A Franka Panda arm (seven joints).
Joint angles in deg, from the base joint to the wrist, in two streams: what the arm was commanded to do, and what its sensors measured. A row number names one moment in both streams.
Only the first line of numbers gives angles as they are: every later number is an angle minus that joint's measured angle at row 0.
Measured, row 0:
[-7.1 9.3 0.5 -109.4 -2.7 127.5 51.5]
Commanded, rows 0 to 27:
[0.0 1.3 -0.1 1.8 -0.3 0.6 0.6]
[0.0 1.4 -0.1 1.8 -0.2 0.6 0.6]
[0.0 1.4 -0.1 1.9 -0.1 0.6 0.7]
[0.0 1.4 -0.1 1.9 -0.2 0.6 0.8]
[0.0 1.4 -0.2 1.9 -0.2 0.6 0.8]
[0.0 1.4 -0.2 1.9 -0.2 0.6 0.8]
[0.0 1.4 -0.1 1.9 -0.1 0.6 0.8]
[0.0 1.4 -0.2 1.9 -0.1 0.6 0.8]
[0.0 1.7 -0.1 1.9 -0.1 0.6 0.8]
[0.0 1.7 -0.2 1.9 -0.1 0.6 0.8]
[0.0 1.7 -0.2 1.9 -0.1 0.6 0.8]
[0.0 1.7 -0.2 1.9 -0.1 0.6 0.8]
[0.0 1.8 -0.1 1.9 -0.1 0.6 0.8]
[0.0 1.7 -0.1 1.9 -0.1 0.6 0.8]
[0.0 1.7 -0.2 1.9 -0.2 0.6 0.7]
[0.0 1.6 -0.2 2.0 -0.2 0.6 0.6]
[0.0 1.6 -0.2 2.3 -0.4 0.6 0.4]
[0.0 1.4 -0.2 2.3 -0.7 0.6 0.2]
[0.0 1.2 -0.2 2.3 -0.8 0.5 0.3]
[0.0 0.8 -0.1 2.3 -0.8 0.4 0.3]
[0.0 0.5 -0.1 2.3 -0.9 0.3 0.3]
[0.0 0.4 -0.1 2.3 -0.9 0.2 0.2]
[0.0 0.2 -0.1 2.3 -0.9 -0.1 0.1]
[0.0 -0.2 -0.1 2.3 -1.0 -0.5 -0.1]
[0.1 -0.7 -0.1 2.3 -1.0 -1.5 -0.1]
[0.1 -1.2 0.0 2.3 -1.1 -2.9 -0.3]
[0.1 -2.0 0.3 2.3 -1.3 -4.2 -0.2]
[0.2 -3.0 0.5 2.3 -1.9 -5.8 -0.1]
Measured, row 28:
[0.0 0.1 -0.1 2.3 0.0 -1.3 -0.1]
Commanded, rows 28 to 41:
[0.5 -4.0 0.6 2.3 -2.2 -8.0 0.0]
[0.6 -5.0 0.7 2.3 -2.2 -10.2 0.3]
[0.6 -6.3 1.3 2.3 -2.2 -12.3 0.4]
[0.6 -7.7 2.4 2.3 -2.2 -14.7 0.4]
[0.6 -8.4 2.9 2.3 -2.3 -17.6 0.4]
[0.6 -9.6 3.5 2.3 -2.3 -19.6 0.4]
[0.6 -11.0 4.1 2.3 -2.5 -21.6 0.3]
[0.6 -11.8 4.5 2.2 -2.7 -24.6 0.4]
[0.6 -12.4 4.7 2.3 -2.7 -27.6 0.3]
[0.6 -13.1 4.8 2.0 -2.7 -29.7 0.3]
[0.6 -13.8 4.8 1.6 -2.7 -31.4 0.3]
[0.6 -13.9 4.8 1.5 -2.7 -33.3 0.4]
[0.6 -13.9 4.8 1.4 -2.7 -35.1 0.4]
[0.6 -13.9 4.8 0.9 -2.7 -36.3 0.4]
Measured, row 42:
[1.0 -13.1 4.2 2.3 -1.7 -32.4 -0.1]
